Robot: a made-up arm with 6 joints.
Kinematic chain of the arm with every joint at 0, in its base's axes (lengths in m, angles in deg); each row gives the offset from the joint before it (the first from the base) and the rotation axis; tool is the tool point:
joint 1: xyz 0 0 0.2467 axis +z
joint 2: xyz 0 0 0 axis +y
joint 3: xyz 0 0 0.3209 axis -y
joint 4: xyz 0 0 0 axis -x
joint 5: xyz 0.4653 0 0 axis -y
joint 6: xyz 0 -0.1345 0 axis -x
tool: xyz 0 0 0
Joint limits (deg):
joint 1: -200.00..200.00
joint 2: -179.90..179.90
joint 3: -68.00..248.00
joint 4: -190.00..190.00
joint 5: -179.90..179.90
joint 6: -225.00..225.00
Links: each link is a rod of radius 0.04 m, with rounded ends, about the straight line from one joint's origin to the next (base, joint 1, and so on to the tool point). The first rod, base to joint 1, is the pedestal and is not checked.
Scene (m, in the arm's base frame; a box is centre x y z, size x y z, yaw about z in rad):
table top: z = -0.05
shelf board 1: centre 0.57 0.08 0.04 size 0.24 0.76 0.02 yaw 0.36
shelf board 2: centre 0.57 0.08 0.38 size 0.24 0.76 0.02 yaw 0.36
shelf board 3: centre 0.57 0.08 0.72 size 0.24 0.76 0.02 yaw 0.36
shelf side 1: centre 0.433 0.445 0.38 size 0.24 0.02 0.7 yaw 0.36
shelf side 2: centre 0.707 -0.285 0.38 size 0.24 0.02 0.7 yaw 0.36
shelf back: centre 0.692 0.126 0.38 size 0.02 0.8 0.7 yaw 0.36
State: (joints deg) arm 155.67 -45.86 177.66 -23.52 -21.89 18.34
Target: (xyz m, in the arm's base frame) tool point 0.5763 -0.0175 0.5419
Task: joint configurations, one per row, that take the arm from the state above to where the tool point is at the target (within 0.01 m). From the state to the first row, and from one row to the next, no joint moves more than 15 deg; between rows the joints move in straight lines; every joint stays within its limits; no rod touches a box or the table.
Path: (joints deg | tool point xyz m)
1: 148.56 -38.14 188.86 -21.10 -21.89 18.34 | 0.5355 -0.1803 0.1918
2: 141.46 -30.41 200.06 -18.68 -21.89 18.34 | 0.4641 -0.2068 0.1920
3: 134.35 -22.69 211.26 -16.27 -21.89 18.34 | 0.3916 -0.2159 0.1887
4: 136.32 -11.01 210.64 -16.61 -21.89 18.34 | 0.4033 -0.2069 0.2812
5: 138.29 0.67 210.02 -16.95 -21.89 18.34 | 0.3999 -0.1841 0.3737
6: 140.25 12.35 209.40 -17.30 -21.89 18.34 | 0.3804 -0.1493 0.4620
7: 142.22 24.03 208.78 -17.64 -21.89 18.34 | 0.3444 -0.1048 0.5419
8: 150.14 10.28 196.15 -19.80 -21.89 18.34 | 0.4188 -0.0945 0.5602
9: 158.05 -3.46 183.53 -21.95 -21.89 18.34 | 0.4986 -0.0665 0.5603
10: 165.97 -17.21 170.91 -24.11 -21.89 18.34 | 0.5763 -0.0175 0.5419

